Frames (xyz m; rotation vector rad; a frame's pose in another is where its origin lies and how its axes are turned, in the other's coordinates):
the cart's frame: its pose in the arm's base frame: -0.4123 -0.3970 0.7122 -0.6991 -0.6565 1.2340
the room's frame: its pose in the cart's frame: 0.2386 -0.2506 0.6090 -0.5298 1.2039 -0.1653
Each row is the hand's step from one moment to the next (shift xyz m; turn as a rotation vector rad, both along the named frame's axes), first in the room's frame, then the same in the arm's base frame.
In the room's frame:
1: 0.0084 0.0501 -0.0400 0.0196 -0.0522 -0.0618
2: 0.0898 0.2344 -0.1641 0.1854 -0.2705 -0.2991
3: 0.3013 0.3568 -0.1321 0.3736 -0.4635 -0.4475
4: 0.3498 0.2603 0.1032 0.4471 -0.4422 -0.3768
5: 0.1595 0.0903 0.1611 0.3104 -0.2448 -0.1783
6: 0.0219 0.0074 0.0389 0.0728 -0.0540 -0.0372
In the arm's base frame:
1: 0.0061 -0.0401 -0.0503 0.0405 -0.0546 0.0480
2: 0.0729 -0.1559 -0.2456 0.2864 -0.2470 0.2323
3: 0.2474 -0.0916 -0.4074 0.5324 -0.3492 0.3864
4: 0.2681 0.1529 -0.3248 0.5859 -0.2673 0.3503
5: 0.1061 0.1831 -0.1215 0.3792 -0.1067 0.1813
6: 0.0124 0.0419 -0.0120 0.0874 -0.0207 0.0391

